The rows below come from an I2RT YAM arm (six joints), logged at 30 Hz.
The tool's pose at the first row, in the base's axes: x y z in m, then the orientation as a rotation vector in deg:
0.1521 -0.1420 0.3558 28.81 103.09 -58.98
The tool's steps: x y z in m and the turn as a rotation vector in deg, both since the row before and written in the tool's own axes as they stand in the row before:
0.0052 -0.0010 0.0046 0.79 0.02 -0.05
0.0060 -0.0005 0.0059 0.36 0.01 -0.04
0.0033 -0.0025 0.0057 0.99 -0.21 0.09
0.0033 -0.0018 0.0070 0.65 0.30 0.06
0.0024 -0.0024 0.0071 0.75 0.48 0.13
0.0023 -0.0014 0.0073 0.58 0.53 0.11
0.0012 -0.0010 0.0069 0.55 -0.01 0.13
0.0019 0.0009 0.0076 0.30 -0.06 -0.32
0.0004 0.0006 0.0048 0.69 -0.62 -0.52
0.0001 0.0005 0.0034 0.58 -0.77 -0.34
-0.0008 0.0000 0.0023 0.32 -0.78 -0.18
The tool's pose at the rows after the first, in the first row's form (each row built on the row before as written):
0.1515 -0.1469 0.3508 29.26 102.78 -59.76
0.1516 -0.1527 0.3447 29.45 102.65 -60.13
0.1513 -0.1592 0.3419 30.00 101.99 -61.02
0.1521 -0.1664 0.3386 30.63 101.93 -61.56
0.1528 -0.1739 0.3364 31.50 101.95 -62.13
0.1543 -0.1811 0.3338 32.28 102.09 -62.55
0.1563 -0.1877 0.3320 32.71 101.77 -62.98
0.1597 -0.1940 0.3287 32.59 101.73 -63.49
0.1622 -0.1979 0.3273 32.17 101.12 -64.56
0.1641 -0.2006 0.3265 31.74 100.34 -65.41
0.1655 -0.2025 0.3269 31.27 99.60 -65.91

